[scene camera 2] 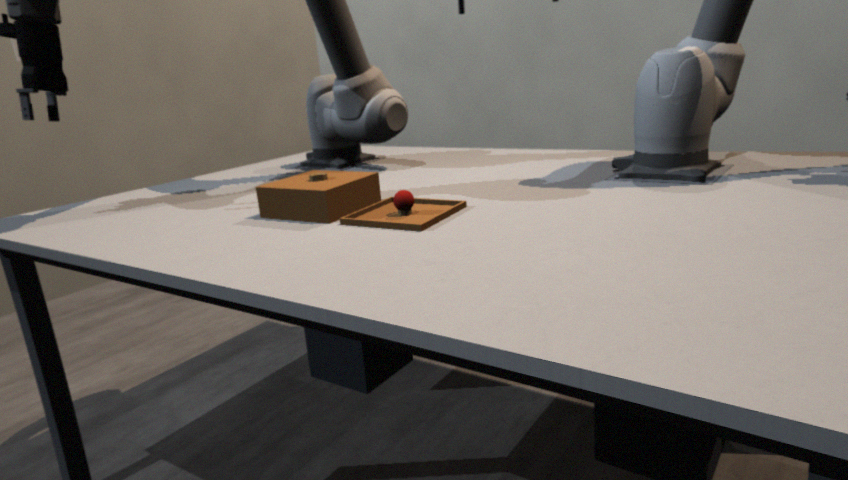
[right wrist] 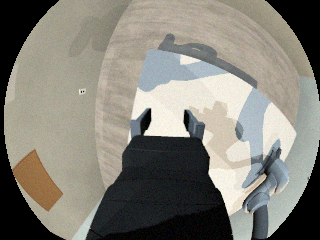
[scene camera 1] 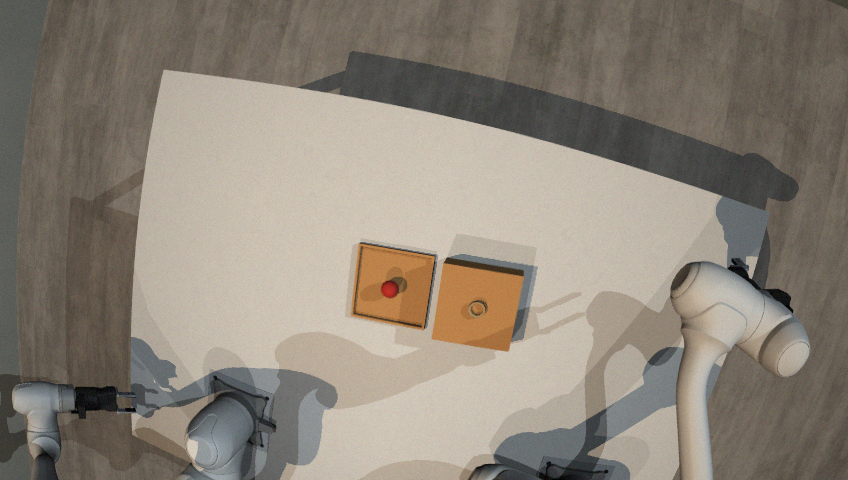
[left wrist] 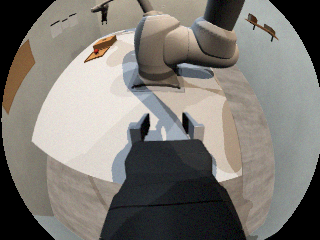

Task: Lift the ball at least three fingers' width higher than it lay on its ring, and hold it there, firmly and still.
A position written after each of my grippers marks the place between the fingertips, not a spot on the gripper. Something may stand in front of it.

I see my left gripper (scene camera 1: 135,402), my right gripper (scene camera 2: 41,120), a shallow orange tray (scene camera 1: 412,271) and a taller orange box (scene camera 1: 494,290).
The shallow orange tray shows as well in scene camera 2 (scene camera 2: 425,213). The taller orange box also shows in scene camera 2 (scene camera 2: 316,198). My left gripper is seen too in the left wrist view (left wrist: 166,119). The right wrist view does not show the shallow orange tray, which is hidden by my right gripper. The right wrist view does not show the taller orange box, which is hidden by my right gripper.
